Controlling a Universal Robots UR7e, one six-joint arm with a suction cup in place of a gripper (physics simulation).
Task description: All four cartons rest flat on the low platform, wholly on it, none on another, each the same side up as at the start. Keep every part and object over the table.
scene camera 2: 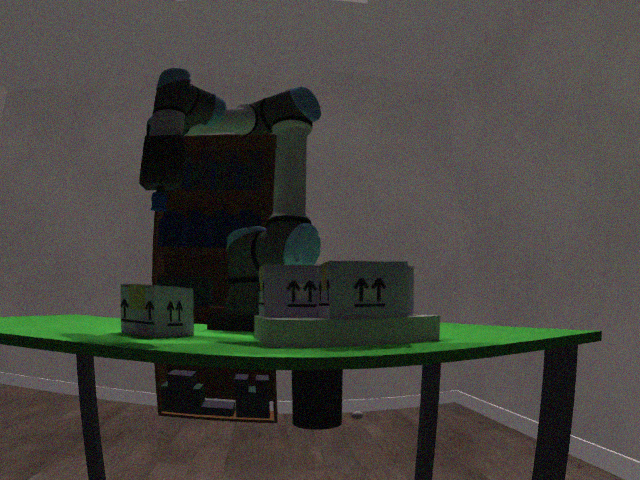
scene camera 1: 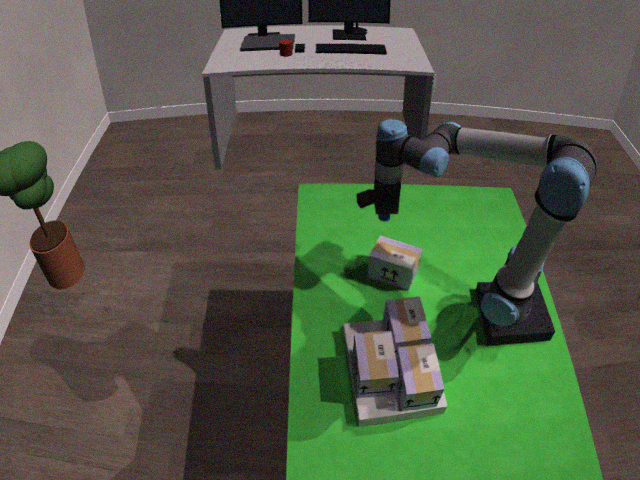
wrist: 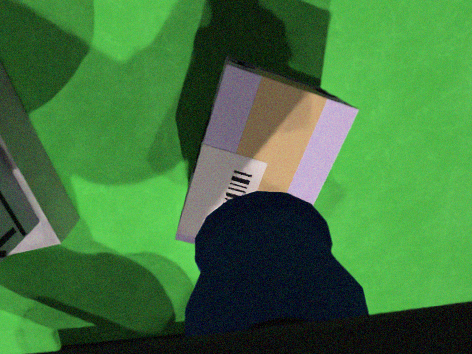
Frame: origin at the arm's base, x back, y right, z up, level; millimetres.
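Seen in the pictures: hand at its tool point: point(scene camera 2: 158, 209) point(scene camera 1: 384, 217) point(wrist: 263, 253); arm's base at its link origin: point(scene camera 2: 251, 314).
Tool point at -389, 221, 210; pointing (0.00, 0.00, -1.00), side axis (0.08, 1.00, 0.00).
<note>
Pixels of each thing's top centre, then the offset from my tool point to it, as dx, dy, dz. Level surfaces: height alone.
- carton at its top centre: point(wrist: 259, 179) point(scene camera 2: 157, 286) point(scene camera 1: 396, 251) +52, +5, -153
- low white platform at its top centre: point(scene camera 2: 341, 317) point(scene camera 1: 394, 364) -14, -371, -206
- green table at its surface level: dz -254
My suction gripper point(scene camera 1: 384, 217) point(scene camera 2: 159, 201) point(wrist: 262, 225) is off, with nothing on its cup, high above the loose carton. That carton point(scene camera 1: 392, 266) point(scene camera 2: 157, 310) point(wrist: 270, 135) stands upright and turned on the green table, beyond the platform in scene camera 1. The cup hides part of its top in the wrist view. The low white platform point(scene camera 1: 379, 410) point(scene camera 2: 346, 331) point(wrist: 45, 235) bears three upright cartons side by side: a back one point(scene camera 1: 408, 317) point(scene camera 2: 292, 291), a left one point(scene camera 1: 376, 356) point(scene camera 2: 369, 289) and a right one point(scene camera 1: 419, 369), mostly hidden in scene camera 2.
The robot's black base point(scene camera 1: 519, 333) stands on the green table point(scene camera 1: 330, 454) point(scene camera 2: 480, 341) to the right of the platform in scene camera 1. A white desk point(scene camera 1: 320, 64) with monitors stands beyond the table. A potted plant point(scene camera 1: 57, 258) stands at the left.
</note>
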